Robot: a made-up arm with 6 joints.
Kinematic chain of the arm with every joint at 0, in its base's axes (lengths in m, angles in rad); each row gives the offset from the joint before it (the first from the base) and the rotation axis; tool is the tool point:
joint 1: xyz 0 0 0.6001 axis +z
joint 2: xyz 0.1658 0 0 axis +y
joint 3: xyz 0 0 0.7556 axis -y
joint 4: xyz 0 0 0.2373 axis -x
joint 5: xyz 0.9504 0 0 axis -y
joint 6: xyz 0.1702 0 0 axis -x
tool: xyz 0 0 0
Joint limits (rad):
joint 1: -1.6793..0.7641
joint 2: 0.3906..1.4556
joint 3: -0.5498..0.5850
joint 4: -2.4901..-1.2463
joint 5: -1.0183..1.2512
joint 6: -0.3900..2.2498
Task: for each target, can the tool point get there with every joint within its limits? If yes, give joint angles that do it. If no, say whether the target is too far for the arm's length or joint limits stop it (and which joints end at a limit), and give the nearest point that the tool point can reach.
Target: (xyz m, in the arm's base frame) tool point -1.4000 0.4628 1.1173
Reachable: no: joint limits stop it (at a limit: joint 1, joint 2, joint 3, joint 5) | nearest point -0.2598 -1.1432 0.5750 | short by 2.043 m
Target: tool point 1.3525 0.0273 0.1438
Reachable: yes | joints 0.1166 0.9112 -0.3318 -1.4241 0.8847 0.8241
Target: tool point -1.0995 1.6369 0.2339
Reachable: no: joint limits stop it (at a limit: joint 1, joint 2, joint 3, joint 5) | nearest point 0.3781 0.5548 -0.3388 | short by 1.919 m
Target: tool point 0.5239 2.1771 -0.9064
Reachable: no: too far | nearest point 0.9716 1.1213 -0.2361 | short by 1.328 m
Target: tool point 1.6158 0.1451 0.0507
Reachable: yes | joints 0.1102 1.1660 0.1296 -1.9482 0.2131 0.7811
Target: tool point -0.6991 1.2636 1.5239
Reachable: no: joint limits stop it (at a limit: joint 1, joint 2, joint 3, joint 5) | nearest point 0.9306 1.0925 1.7324 | short by 1.652 m
